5 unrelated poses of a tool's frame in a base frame.
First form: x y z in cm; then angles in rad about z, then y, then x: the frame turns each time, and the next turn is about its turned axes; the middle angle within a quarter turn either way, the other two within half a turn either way.
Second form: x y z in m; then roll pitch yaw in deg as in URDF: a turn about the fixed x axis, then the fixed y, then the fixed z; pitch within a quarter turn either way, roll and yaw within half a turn. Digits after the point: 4 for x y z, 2 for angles.
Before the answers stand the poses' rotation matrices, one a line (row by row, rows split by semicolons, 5 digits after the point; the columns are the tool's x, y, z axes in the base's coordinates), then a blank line. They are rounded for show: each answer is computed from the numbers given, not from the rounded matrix.
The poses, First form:
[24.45 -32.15 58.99 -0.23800 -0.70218 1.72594]
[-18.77 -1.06 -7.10 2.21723 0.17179 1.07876]
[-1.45 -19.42 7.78 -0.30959 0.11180 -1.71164]
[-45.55 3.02 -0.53 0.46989 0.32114 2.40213]
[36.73 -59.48 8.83 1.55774 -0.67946 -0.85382]
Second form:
0.74192 -0.65657 -0.13594; -0.17999 0.00028 -0.98367; 0.64588 0.75427 -0.11797
-0.59348 -0.46786 0.65490; 0.78649 -0.16429 0.59535; -0.17095 0.86840 0.46547
0.94651 -0.14798 0.28673; -0.30277 -0.10005 0.94780; -0.11157 -0.98392 -0.13950
0.84604 0.52419 0.09719; 0.42964 -0.56244 -0.70645; -0.31565 0.63944 -0.70106
0.01016 -0.65087 -0.75912; 0.77785 0.48220 -0.40303; 0.62837 -0.58639 0.51117

[0.2445 -0.3215 0.5899 98.89 -40.23 -13.64]
[-0.1877 -0.0106 -0.0710 61.81 9.84 127.04]
[-0.0145 -0.1942 0.0778 -98.07 6.41 -17.74]
[-0.4555 0.0302 -0.0053 137.63 18.40 26.92]
[0.3673 -0.5948 0.0883 -48.92 -38.93 89.25]

